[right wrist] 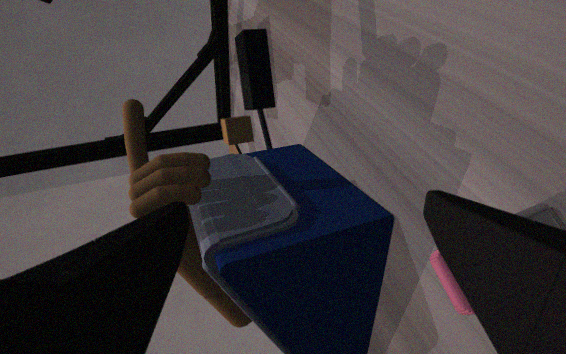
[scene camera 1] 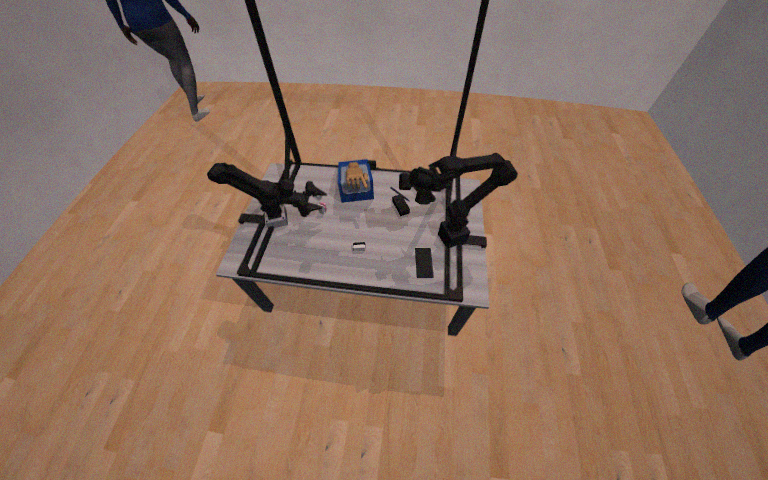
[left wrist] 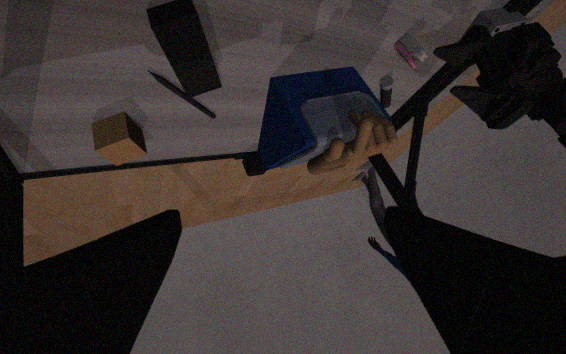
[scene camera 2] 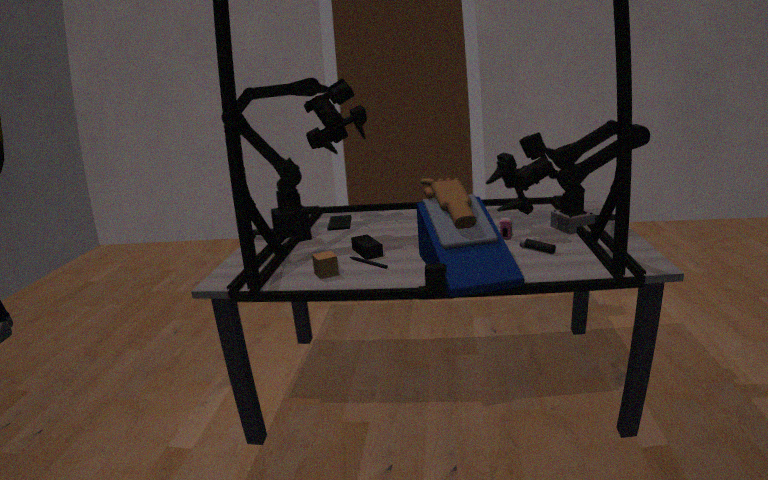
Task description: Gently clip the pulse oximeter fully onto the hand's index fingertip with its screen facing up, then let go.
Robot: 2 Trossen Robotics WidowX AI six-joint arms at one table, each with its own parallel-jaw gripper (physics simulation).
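Places are measured from the left arm's base along level axes (x right, y ahead, z up), in millimetres.
Where they show: left gripper, fingertip midpoint: [scene camera 1: 409, 183] [left wrist: 284, 218] [scene camera 2: 351, 145]; right gripper, fingertip midpoint: [right wrist: 306, 208] [scene camera 1: 324, 201] [left wrist: 442, 69] [scene camera 2: 492, 197]; left arm's base, origin of the base link: [scene camera 1: 455, 227] [scene camera 2: 289, 209]; right arm's base, origin of the base link: [scene camera 1: 274, 213] [left wrist: 494, 44] [scene camera 2: 572, 212].
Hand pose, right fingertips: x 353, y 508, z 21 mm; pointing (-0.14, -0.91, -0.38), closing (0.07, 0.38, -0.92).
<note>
Each offset is from my right fingertips to the top centre of the thing.
The pink and grey pulse oximeter {dx +41, dy +19, dz -59 mm} [scene camera 1: 322, 207] [scene camera 2: 505, 228] [left wrist: 406, 54] [right wrist: 451, 285] is low at the table, beside the blue wedge [scene camera 1: 355, 198] [scene camera 2: 481, 271] [left wrist: 285, 115] [right wrist: 320, 200]; its screen faces sideways in scene camera 2. The tan hand [scene camera 1: 356, 175] [scene camera 2: 451, 198] [left wrist: 371, 136] [right wrist: 167, 175] lies on the wedge's grey pad. Its extended index finger [right wrist: 134, 130] is bare. My right gripper [scene camera 1: 322, 202] [scene camera 2: 493, 195] [left wrist: 442, 69] [right wrist: 306, 208] is open and empty, above the oximeter; its finger partly hides it in the right wrist view. My left gripper [scene camera 2: 350, 144] [left wrist: 284, 218] is open and empty, high above the table.
A black box {dx -81, dy -360, dz -81 mm} [scene camera 1: 400, 205] [scene camera 2: 367, 246] [left wrist: 185, 50] [right wrist: 256, 70], a pen {dx -1, dy -392, dz -107 mm} [scene camera 2: 368, 262] [left wrist: 182, 95] and a wooden cube {dx +14, dy -507, dz -66 mm} [scene camera 2: 325, 264] [left wrist: 120, 137] [right wrist: 237, 130] lie to one side of the wedge. A dark cylinder {dx +176, dy +26, dz -89 mm} [scene camera 2: 538, 246] [left wrist: 385, 92] lies on the other. Frame posts rise behind.
</note>
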